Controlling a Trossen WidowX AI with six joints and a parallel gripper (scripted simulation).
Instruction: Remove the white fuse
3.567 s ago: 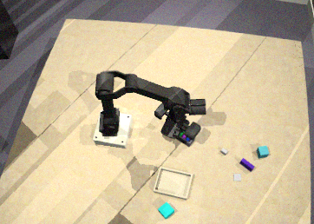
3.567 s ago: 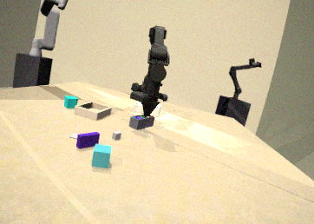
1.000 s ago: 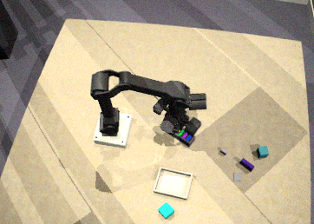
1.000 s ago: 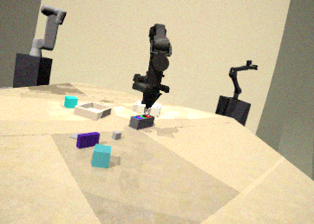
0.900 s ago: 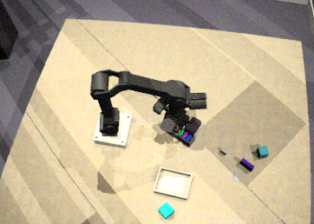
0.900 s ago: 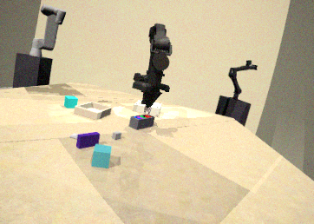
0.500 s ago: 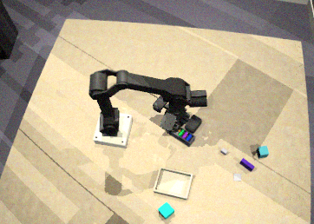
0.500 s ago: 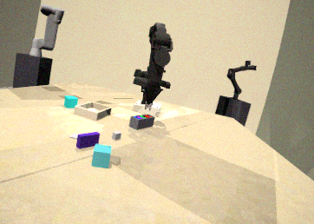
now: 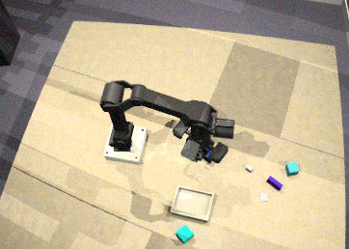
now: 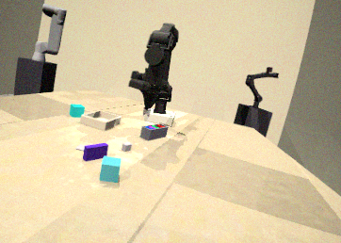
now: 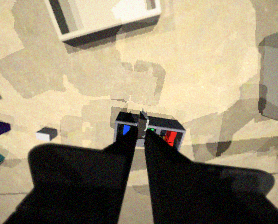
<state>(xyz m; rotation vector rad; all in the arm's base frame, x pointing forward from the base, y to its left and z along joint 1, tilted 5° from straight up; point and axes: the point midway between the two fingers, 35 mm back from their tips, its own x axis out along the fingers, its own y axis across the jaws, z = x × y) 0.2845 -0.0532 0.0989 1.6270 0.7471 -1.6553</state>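
Now: the beige tray 160 mm to the right of my gripper tip, 90 mm below it and 30 mm behind it. Round my gripper tip: white fuse (10 mm below); then purple block (270 mm ahead, 100 mm to the right, 80 mm below); then cyan cube (270 mm to the right, 70 mm below, 50 mm behind).
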